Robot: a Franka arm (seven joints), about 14 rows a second.
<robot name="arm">
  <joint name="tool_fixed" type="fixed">
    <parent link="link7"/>
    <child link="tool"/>
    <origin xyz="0 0 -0.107" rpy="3.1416 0 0"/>
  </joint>
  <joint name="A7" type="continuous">
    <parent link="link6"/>
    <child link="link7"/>
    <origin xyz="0.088 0 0"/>
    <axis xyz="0 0 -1"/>
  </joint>
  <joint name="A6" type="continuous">
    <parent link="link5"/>
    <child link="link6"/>
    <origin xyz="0 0 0"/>
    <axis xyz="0 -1 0"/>
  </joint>
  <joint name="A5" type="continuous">
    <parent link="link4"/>
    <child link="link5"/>
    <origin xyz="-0.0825 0 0.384"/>
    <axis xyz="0 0 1"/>
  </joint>
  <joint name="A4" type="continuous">
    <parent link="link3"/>
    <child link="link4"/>
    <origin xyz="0.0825 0 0"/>
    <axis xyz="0 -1 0"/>
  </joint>
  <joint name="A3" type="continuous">
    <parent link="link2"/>
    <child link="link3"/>
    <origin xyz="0 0 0.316"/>
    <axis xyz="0 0 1"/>
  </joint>
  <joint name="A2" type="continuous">
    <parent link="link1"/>
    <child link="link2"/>
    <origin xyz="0 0 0"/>
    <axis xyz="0 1 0"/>
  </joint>
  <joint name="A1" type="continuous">
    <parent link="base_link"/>
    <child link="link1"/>
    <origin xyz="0 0 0.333"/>
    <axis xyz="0 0 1"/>
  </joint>
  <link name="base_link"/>
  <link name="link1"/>
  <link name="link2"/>
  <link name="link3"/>
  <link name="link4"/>
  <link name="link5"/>
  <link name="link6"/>
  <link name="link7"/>
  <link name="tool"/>
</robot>
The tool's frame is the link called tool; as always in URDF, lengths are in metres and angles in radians. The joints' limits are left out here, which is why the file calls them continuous.
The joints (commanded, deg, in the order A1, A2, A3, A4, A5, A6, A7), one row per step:
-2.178, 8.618, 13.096, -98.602, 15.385, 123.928, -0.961
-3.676, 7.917, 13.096, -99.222, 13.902, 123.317, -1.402
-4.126, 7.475, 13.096, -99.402, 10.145, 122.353, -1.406
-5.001, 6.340, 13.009, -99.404, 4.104, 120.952, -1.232
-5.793, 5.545, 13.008, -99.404, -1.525, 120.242, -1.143
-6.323, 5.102, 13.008, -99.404, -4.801, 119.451, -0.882
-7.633, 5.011, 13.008, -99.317, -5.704, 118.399, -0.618
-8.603, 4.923, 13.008, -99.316, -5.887, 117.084, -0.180
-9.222, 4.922, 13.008, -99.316, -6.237, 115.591, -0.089
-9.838, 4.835, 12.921, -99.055, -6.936, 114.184, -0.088
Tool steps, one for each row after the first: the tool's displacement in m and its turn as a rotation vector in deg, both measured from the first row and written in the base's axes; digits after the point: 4 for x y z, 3 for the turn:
-0.0013, -0.0169, 0.0006, -1.705, 0.107, -0.470
-0.0035, -0.0241, 0.0012, -5.402, 0.148, 0.394
-0.0073, -0.0386, 0.0098, -11.351, -0.479, 1.113
-0.0095, -0.0515, 0.0166, -16.878, -1.314, 1.683
-0.0112, -0.0599, 0.0198, -20.107, -1.324, 1.732
-0.0115, -0.0750, 0.0195, -21.045, -0.310, 0.474
-0.0129, -0.0859, 0.0179, -21.268, 1.122, -0.746
-0.0148, -0.0933, 0.0151, -21.733, 2.690, -1.219
-0.0164, -0.1018, 0.0158, -22.533, 3.806, -1.710

